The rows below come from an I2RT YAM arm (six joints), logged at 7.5 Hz.
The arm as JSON. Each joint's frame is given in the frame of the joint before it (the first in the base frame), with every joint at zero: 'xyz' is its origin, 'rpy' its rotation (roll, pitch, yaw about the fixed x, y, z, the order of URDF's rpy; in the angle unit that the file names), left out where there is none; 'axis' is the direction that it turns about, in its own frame. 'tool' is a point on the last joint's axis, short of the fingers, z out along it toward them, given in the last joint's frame.
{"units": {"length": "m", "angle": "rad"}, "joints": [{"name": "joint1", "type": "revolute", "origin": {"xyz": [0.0, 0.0, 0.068]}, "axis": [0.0, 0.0, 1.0]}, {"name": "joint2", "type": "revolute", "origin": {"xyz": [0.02, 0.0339, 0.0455]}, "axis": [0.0, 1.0, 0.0]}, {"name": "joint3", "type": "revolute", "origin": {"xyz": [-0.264, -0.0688, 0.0]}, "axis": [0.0, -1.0, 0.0]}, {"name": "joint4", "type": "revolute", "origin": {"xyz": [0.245, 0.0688, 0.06]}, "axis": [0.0, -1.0, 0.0]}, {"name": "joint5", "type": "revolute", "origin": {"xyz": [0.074, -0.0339, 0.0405]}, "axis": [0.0, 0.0, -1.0]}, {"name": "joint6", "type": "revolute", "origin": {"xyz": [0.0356, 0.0, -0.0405]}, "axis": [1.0, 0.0, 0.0]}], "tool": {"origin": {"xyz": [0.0, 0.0, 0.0], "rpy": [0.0, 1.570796, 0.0]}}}
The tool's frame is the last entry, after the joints.
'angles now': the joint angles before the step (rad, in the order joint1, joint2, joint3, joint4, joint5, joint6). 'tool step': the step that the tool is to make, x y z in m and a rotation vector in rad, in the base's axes. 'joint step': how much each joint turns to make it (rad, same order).
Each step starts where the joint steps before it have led.
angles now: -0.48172 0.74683 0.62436 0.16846 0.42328 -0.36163
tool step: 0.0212 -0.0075 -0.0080 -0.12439 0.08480 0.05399
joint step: 0.00620 0.10555 -0.02171 0.17009 -0.05789 -0.15803
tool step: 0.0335 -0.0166 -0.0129 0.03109 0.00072 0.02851
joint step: -0.00145 0.18838 0.03223 0.13044 -0.02780 0.03141
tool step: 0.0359 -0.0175 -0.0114 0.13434 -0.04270 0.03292
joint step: -0.00019 0.18751 0.08727 0.02957 -0.02930 0.14744
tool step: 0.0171 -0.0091 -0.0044 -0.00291 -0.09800 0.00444
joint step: -0.00126 0.10298 0.01858 0.15930 -0.00443 0.04469
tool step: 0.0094 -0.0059 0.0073 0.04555 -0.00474 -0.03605
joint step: 0.00136 0.03232 0.06881 -0.06686 0.03959 0.04284
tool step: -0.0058 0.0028 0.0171 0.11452 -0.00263 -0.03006
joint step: 0.00293 -0.05343 0.06913 -0.21156 0.03224 0.11031
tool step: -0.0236 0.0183 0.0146 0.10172 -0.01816 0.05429
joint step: 0.01402 -0.13475 -0.00274 -0.19658 -0.04852 0.10144
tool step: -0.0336 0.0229 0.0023 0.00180 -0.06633 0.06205
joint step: 0.01678 -0.17932 -0.10418 -0.02447 -0.04787 0.02757
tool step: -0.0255 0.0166 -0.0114 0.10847 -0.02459 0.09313
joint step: 0.00292 -0.14109 -0.07676 -0.11193 -0.09966 0.10269
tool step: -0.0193 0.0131 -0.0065 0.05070 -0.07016 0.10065
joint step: -0.00117 -0.12006 -0.07191 -0.01456 -0.10870 0.06609
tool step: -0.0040 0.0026 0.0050 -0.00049 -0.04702 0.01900
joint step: -0.00052 -0.02460 -0.00328 0.02027 -0.02064 0.01851
